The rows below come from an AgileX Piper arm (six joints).
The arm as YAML. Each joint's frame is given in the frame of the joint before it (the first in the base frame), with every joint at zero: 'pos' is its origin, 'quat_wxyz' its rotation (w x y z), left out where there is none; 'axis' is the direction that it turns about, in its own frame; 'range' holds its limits. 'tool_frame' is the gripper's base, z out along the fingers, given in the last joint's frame.
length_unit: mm
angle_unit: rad
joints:
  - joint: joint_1
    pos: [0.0, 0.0, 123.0]
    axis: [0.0, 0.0, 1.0]
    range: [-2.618, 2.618]
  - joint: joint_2
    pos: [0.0, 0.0, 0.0]
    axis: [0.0, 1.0, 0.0]
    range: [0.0, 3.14]
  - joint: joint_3
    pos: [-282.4, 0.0, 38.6]
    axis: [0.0, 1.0, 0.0]
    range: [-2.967, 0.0]
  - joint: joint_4
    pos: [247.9, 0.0, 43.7]
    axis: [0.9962, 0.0, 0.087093]
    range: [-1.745, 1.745]
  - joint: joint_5
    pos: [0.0, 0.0, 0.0]
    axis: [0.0, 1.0, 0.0]
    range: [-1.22, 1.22]
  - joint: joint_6
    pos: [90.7, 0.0, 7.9]
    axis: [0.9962, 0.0, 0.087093]
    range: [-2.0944, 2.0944]
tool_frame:
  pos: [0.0, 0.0, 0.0]
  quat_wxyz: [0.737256, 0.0, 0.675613, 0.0]
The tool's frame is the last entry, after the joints.
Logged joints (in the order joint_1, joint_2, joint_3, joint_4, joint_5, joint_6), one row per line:
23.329, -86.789, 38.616, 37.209, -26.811, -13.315
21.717, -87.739, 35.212, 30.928, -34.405, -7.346
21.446, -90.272, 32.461, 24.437, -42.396, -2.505
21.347, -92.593, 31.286, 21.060, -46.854, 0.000
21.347, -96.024, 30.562, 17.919, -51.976, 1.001
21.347, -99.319, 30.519, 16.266, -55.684, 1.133
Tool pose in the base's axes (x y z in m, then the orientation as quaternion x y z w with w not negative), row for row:
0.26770, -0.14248, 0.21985, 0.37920, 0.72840, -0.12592, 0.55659
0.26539, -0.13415, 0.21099, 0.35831, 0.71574, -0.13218, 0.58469
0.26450, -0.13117, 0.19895, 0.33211, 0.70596, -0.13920, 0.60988
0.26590, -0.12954, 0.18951, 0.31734, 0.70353, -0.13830, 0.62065
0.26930, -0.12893, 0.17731, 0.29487, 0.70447, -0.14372, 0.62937
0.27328, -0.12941, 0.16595, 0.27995, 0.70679, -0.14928, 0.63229
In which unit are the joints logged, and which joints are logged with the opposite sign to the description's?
The joints are logged in degrees. Opposite sign: joint_1, joint_2, joint_3.
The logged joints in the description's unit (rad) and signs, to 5 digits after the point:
-0.40717, 1.51475, -0.67398, 0.64942, -0.46794, -0.23239
-0.37903, 1.53133, -0.61457, 0.53980, -0.60048, -0.12821
-0.37430, 1.57554, -0.56655, 0.42651, -0.73995, -0.04372
-0.37258, 1.61605, -0.54604, 0.36757, -0.81776, 0.00000
-0.37258, 1.67593, -0.53341, 0.31275, -0.90715, 0.01747
-0.37258, 1.73344, -0.53266, 0.28390, -0.97187, 0.01977

